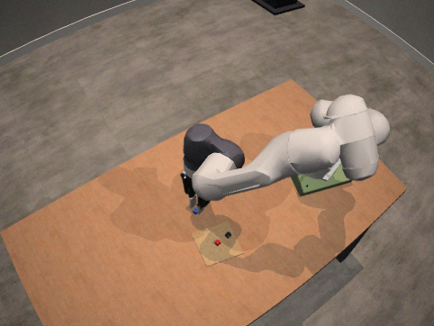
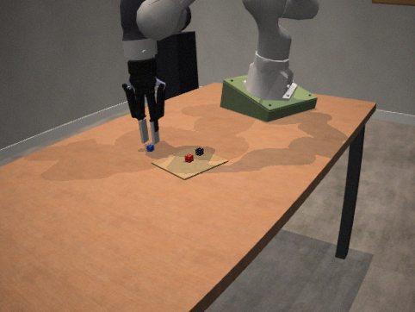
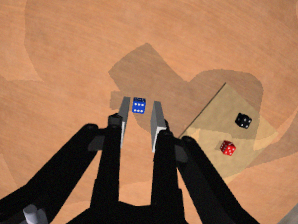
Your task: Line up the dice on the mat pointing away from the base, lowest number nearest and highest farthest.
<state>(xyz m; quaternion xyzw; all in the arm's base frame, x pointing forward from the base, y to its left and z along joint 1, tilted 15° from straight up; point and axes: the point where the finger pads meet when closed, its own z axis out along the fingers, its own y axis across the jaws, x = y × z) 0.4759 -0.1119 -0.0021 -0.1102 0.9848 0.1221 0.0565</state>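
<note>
Now: the blue die 50 mm below my hand. The rest, counted from my hand: red die: 150 mm to the left, 50 mm below, 10 mm ahead; tan mat: 150 mm to the left, 60 mm below, 10 mm ahead; black die: 140 mm to the left, 50 mm below, 30 mm behind.
</note>
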